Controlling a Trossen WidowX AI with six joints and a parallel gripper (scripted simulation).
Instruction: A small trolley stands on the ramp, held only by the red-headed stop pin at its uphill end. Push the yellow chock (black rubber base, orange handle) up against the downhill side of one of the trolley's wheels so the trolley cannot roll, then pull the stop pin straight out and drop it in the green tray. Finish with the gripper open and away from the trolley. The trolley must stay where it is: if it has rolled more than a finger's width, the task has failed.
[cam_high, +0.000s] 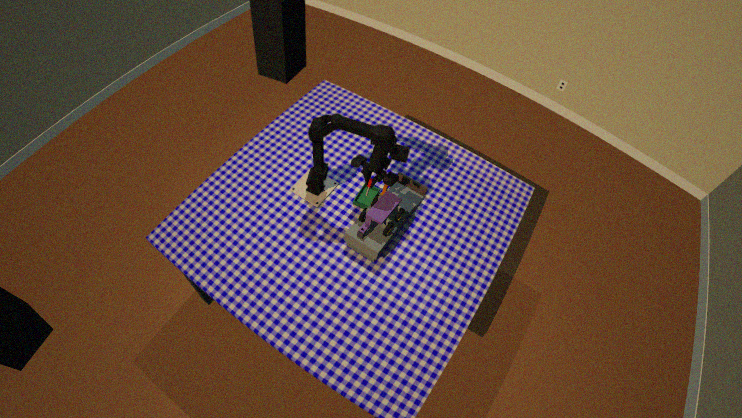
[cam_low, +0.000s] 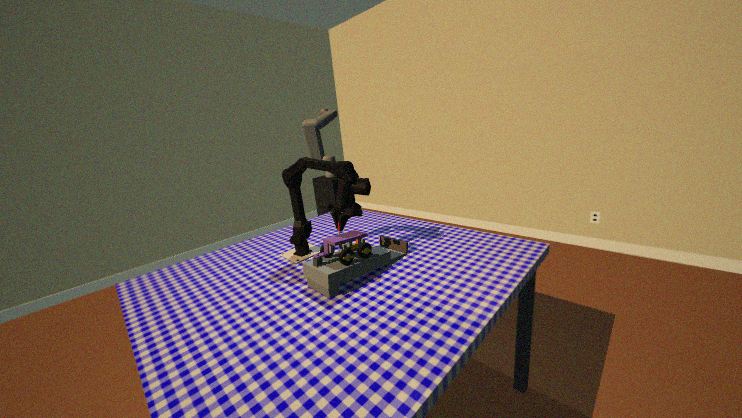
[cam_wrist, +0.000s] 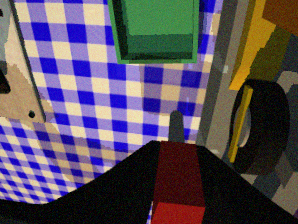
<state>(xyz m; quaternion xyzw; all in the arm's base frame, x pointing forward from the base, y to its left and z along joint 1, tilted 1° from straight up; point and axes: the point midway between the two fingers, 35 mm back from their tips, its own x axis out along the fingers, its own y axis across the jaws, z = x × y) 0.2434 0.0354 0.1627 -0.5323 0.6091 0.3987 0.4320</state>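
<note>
Now: the green tray 20 mm behind my gripper tip, 40 mm to the left of it and 150 mm below it. Round my gripper tip: purple trolley 100 mm ahead, 70 mm to the right, 20 mm below; yellow chock 50 mm ahead, 20 mm to the left, 60 mm below; red-headed stop pin right at my gripper tip.
</note>
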